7 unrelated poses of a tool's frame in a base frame.
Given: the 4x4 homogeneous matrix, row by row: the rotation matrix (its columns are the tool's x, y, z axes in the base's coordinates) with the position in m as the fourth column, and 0 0 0 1 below. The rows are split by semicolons.
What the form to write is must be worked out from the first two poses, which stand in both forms.
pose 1, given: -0.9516 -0.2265 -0.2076 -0.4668; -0.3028 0.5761 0.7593 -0.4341; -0.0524 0.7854 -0.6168 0.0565; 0 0 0 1
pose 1, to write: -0.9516 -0.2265 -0.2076 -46.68; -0.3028 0.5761 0.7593 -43.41; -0.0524 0.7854 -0.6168 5.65; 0 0 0 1
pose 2, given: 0.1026 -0.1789 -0.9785 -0.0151; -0.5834 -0.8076 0.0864 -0.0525; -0.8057 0.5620 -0.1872 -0.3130; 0 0 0 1
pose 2, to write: 0.1026 -0.1789 -0.9785 -1.51; -0.5834 -0.8076 0.0864 -5.25; -0.8057 0.5620 -0.1872 -31.30; 0 0 0 1
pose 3, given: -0.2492 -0.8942 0.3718 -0.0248; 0.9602 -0.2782 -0.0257 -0.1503; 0.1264 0.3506 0.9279 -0.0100; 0 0 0 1
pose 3, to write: -0.2492 -0.8942 0.3718 -2.48; 0.9602 -0.2782 -0.0257 -15.03; 0.1264 0.3506 0.9279 -1.00; 0 0 0 1
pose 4, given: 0.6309 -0.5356 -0.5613 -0.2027; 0.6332 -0.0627 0.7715 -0.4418; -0.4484 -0.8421 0.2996 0.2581; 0 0 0 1
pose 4, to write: 0.6309 -0.5356 -0.5613 -20.27; 0.6332 -0.0627 0.7715 -44.18; -0.4484 -0.8421 0.2996 25.81; 0 0 0 1
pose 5, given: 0.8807 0.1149 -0.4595 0.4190; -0.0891 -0.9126 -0.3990 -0.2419; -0.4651 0.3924 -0.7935 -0.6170; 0 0 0 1
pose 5, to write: 0.8807 0.1149 -0.4595 41.90; -0.0891 -0.9126 -0.3990 -24.19; -0.4651 0.3924 -0.7935 -61.70; 0 0 0 1
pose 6, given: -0.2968 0.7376 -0.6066 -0.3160; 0.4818 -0.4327 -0.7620 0.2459; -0.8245 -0.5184 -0.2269 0.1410; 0 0 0 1
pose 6, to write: -0.2968 0.7376 -0.6066 -31.60; 0.4818 -0.4327 -0.7620 24.59; -0.8245 -0.5184 -0.2269 14.10; 0 0 0 1
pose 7, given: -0.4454 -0.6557 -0.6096 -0.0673; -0.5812 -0.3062 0.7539 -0.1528; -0.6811 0.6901 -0.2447 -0.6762; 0 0 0 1
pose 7, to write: -0.4454 -0.6557 -0.6096 -6.73; -0.5812 -0.3062 0.7539 -15.28; -0.6811 0.6901 -0.2447 -67.62; 0 0 0 1
